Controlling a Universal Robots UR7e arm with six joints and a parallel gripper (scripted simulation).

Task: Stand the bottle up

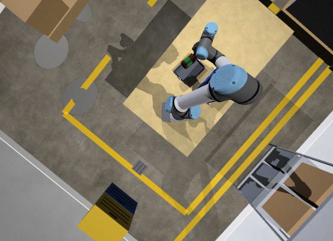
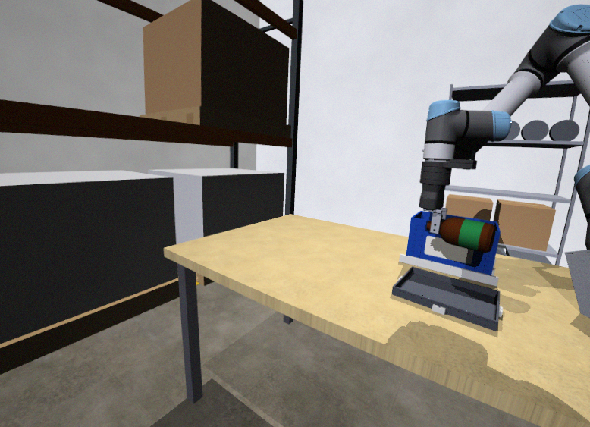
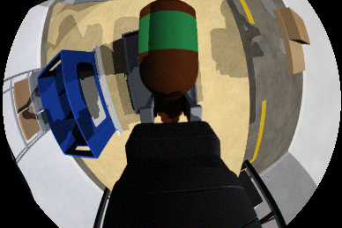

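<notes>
My hand is 50 mm past the bottle, 10 mm to the right of it and 10 mm above it. Round my hand: dark grey tray 50 mm behind, 10 mm to the right, 190 mm below; then blue crate 40 mm behind, 300 mm to the right, 120 mm below.
</notes>
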